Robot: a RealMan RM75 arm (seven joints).
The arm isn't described. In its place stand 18 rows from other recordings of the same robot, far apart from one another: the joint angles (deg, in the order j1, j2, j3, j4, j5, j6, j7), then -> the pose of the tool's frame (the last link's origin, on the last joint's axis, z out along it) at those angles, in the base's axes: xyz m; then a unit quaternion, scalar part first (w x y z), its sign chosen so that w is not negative.
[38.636, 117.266, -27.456, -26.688, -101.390, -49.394, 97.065] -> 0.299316 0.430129 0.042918 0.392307 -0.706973 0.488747 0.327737
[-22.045, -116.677, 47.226, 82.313, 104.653, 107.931, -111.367] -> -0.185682 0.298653 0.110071 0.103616 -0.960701 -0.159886 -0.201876
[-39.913, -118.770, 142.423, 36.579, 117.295, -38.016, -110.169] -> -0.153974 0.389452 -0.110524 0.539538 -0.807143 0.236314 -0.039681
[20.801, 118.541, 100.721, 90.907, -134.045, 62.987, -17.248] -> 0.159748 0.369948 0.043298 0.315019 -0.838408 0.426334 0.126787
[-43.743, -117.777, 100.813, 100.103, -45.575, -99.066, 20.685] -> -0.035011 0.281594 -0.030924 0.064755 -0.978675 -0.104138 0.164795
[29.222, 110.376, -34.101, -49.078, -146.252, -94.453, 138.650] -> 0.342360 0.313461 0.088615 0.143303 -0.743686 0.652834 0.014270
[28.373, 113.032, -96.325, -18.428, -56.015, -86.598, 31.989] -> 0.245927 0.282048 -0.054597 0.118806 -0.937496 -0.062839 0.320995
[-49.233, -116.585, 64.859, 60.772, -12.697, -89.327, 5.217] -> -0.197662 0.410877 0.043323 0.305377 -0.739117 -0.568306 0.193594
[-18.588, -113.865, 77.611, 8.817, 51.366, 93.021, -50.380] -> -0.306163 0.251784 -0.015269 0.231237 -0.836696 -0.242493 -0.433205
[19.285, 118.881, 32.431, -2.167, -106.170, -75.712, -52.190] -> 0.394389 0.274634 0.038733 0.732285 -0.653041 -0.115056 -0.155106
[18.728, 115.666, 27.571, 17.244, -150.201, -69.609, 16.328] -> 0.297829 0.256120 -0.085978 0.358271 -0.863297 0.170286 0.312030
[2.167, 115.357, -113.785, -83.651, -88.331, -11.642, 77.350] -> 0.182227 0.314739 -0.036602 0.450039 -0.884209 0.031845 0.120939
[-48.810, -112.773, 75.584, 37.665, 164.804, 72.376, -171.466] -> -0.277519 0.404426 0.011755 0.304609 -0.730415 -0.543624 0.279609
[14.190, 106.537, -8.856, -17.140, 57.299, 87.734, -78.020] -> 0.413785 0.226328 0.074425 0.228699 -0.665665 0.621088 0.344728
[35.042, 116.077, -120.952, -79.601, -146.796, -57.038, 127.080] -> 0.118986 0.319843 -0.112174 0.149773 -0.957377 -0.167587 -0.181417
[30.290, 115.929, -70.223, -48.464, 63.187, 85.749, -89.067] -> 0.240279 0.323779 -0.027891 0.011417 -0.989105 0.139953 0.044199
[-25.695, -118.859, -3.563, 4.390, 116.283, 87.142, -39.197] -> -0.302853 0.291780 -0.023883 0.370719 -0.796772 -0.228050 -0.419183
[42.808, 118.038, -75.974, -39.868, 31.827, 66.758, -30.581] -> 0.261412 0.377273 -0.051594 0.184540 -0.846850 0.464920 -0.180665
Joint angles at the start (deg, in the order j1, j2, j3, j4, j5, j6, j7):
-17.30 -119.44 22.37 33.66 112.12 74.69 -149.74
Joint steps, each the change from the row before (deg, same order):
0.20 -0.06 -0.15 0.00 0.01 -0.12 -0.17
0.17 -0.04 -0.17 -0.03 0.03 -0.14 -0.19
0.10 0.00 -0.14 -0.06 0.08 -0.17 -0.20
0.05 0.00 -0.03 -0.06 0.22 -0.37 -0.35
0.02 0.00 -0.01 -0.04 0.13 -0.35 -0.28
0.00 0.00 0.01 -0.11 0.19 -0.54 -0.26
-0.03 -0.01 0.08 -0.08 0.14 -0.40 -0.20
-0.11 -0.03 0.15 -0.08 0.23 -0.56 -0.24
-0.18 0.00 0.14 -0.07 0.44 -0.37 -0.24
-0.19 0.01 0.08 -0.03 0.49 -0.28 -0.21
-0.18 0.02 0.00 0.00 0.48 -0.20 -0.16
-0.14 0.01 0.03 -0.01 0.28 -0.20 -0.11
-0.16 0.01 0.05 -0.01 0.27 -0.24 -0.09
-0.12 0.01 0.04 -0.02 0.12 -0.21 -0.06
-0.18 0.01 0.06 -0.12 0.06 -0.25 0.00
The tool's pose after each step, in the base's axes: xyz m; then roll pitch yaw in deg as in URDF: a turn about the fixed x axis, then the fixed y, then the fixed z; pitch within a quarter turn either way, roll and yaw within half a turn. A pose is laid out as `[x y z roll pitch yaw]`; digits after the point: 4 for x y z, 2 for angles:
[-0.3817 0.2792 0.0319 139.09 -33.97 139.77]
[-0.3829 0.2780 0.0319 138.85 -33.92 140.39]
[-0.3841 0.2772 0.0319 138.72 -33.88 140.91]
[-0.3854 0.2767 0.0315 138.80 -33.80 141.46]
[-0.3865 0.2766 0.0313 138.83 -33.79 141.92]
[-0.3879 0.2765 0.0308 138.97 -33.84 142.45]
[-0.3887 0.2766 0.0302 139.13 -33.84 142.74]
[-0.3893 0.2773 0.0292 139.45 -33.88 142.98]
[-0.3895 0.2781 0.0280 140.01 -33.80 142.87]
[-0.3895 0.2788 0.0271 140.59 -33.75 142.68]
[-0.3896 0.2795 0.0266 141.11 -33.74 142.48]
[-0.3896 0.2802 0.0262 141.44 -33.76 142.37]
[-0.3896 0.2811 0.0258 141.78 -33.81 142.23]
[-0.3896 0.2819 0.0256 141.96 -33.89 142.19]
[-0.3893 0.2830 0.0251 142.09 -33.93 142.12]

